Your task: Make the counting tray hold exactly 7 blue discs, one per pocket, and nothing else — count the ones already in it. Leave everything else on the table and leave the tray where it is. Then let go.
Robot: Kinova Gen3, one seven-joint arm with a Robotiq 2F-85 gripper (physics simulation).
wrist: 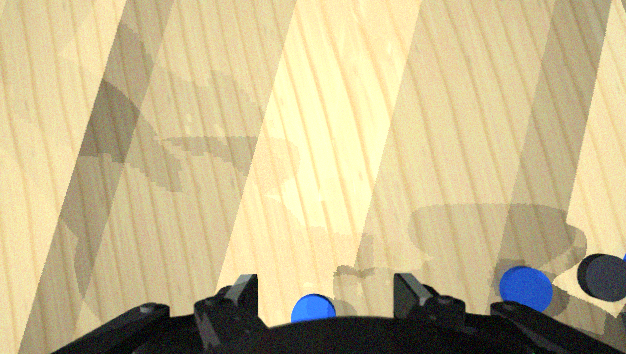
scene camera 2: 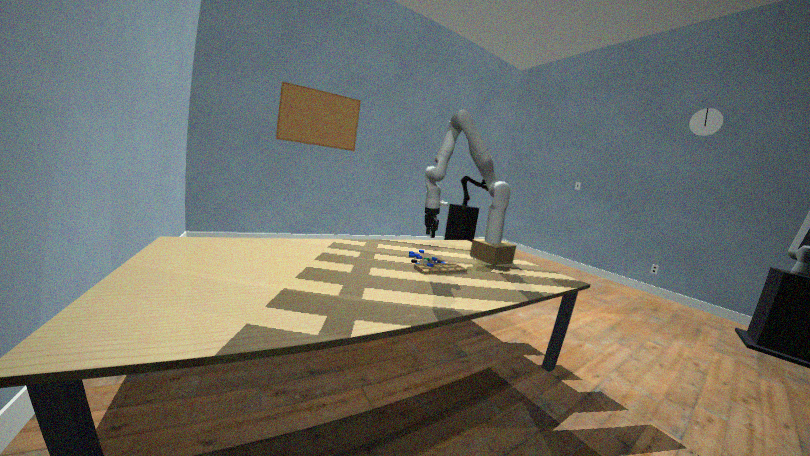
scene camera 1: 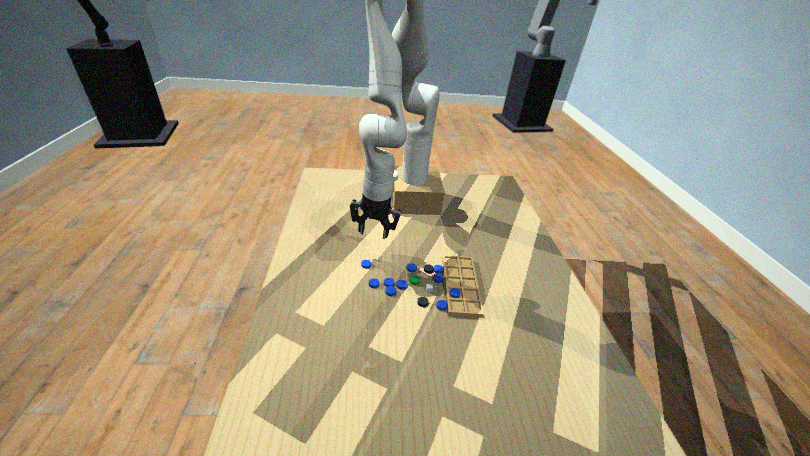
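Observation:
The wooden counting tray [scene camera 1: 465, 314] [scene camera 2: 439, 271] holds one blue disc [scene camera 1: 455, 292] in its left column; its other pockets look empty. Two blue discs [scene camera 1: 438, 269] [scene camera 1: 438, 278] lie close by its left wall, another blue disc [scene camera 1: 442, 304] by its front left corner. Several blue discs [scene camera 1: 388, 281] lie in a group further left. One blue disc [scene camera 1: 412, 267] [wrist: 526, 289] lies behind the green disc. The far-left blue disc [scene camera 1: 366, 263] [wrist: 313, 307] is partly hidden by the gripper body in the wrist view. My gripper [scene camera 1: 374, 234] [scene camera 2: 431, 235] [wrist: 325, 296] is open and empty, above the table behind that disc.
A green disc [scene camera 1: 414, 280], a small white piece [scene camera 1: 429, 288] and two black discs [scene camera 1: 428, 269] [wrist: 606, 277] [scene camera 1: 422, 301] lie among the blue ones, left of the tray. The arm's wooden base block [scene camera 1: 418, 202] [scene camera 2: 492, 252] stands at the back. Striped shadows cross the table.

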